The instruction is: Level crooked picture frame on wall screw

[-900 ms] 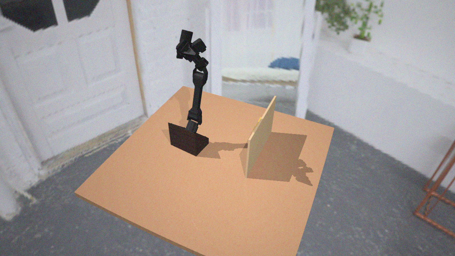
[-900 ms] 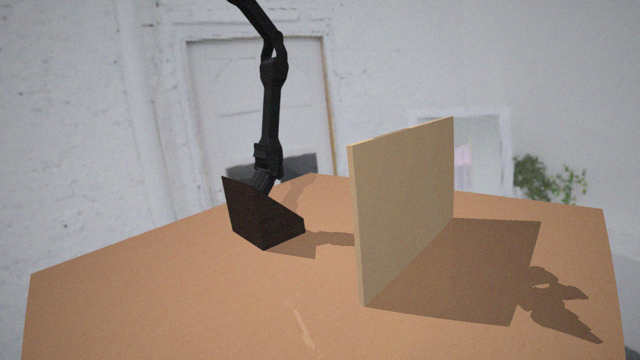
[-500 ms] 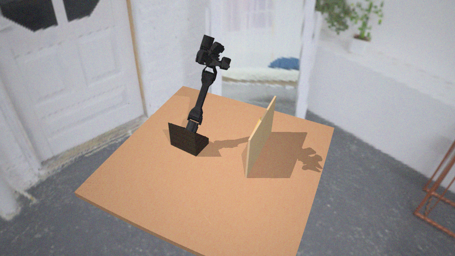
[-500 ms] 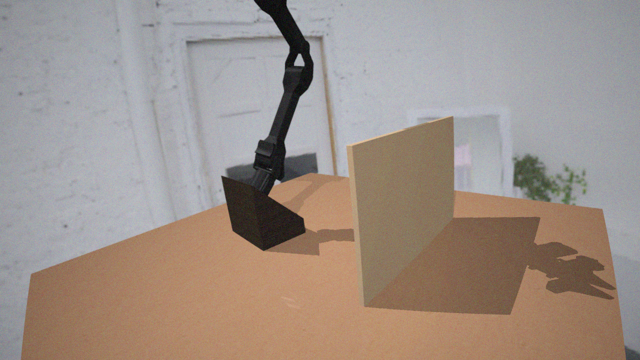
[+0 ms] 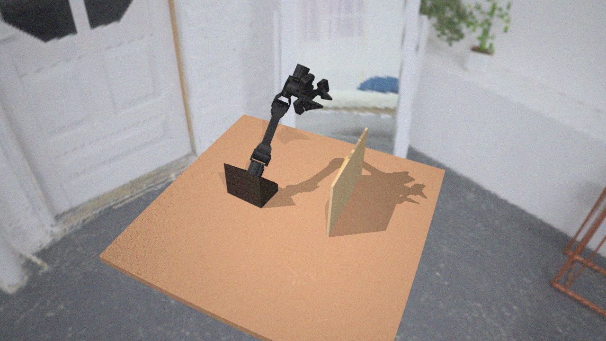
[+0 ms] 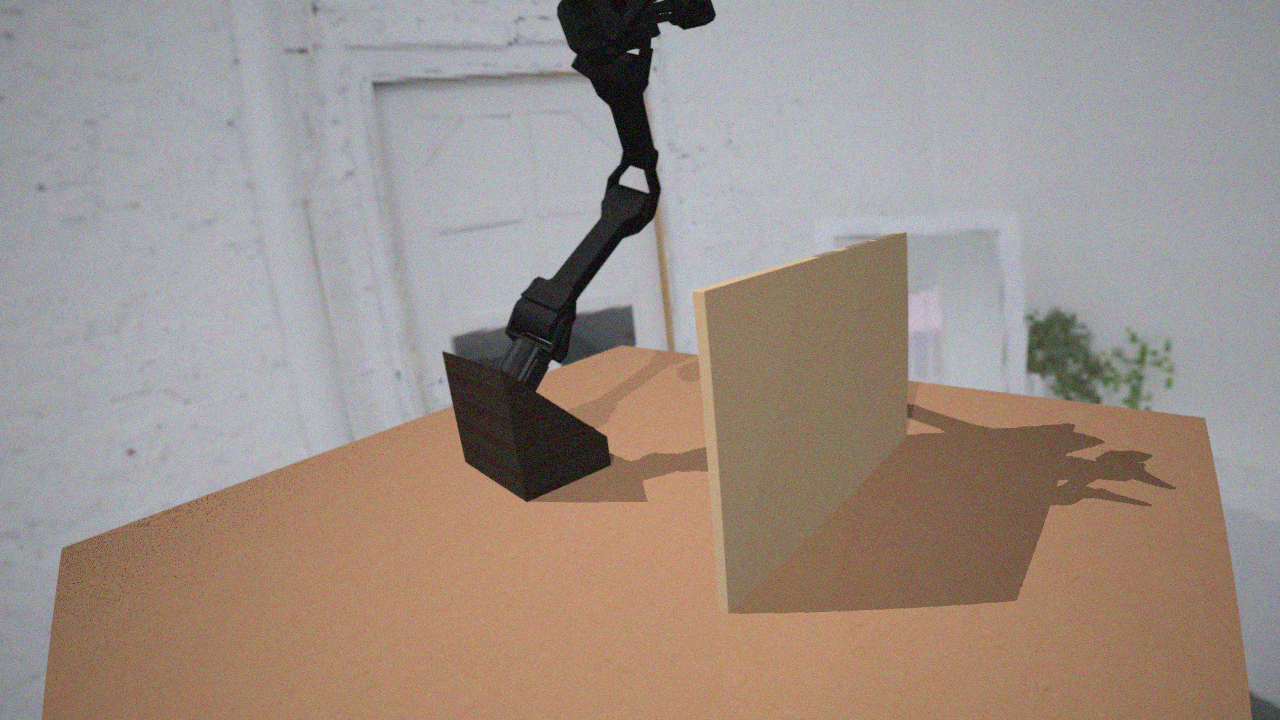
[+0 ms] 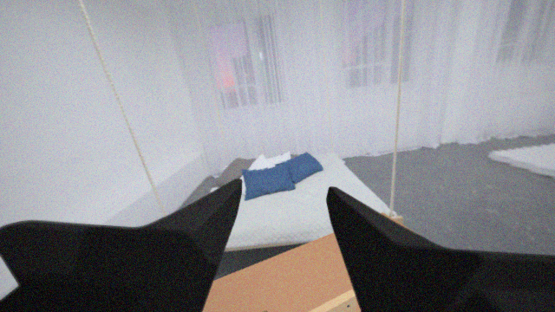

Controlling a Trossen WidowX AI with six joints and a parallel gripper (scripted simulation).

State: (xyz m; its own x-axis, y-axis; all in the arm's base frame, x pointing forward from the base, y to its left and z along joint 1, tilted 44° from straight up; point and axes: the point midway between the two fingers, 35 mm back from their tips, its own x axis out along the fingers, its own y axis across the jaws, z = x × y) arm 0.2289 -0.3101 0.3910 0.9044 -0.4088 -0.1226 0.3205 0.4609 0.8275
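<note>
Now: gripper tip 80 mm short of the picture frame, 90 mm to the right of it and 440 mm above it. The rest, counted from my gripper tip: tan wall panel: 90 mm ahead, 100 mm to the left, 450 mm below.
</note>
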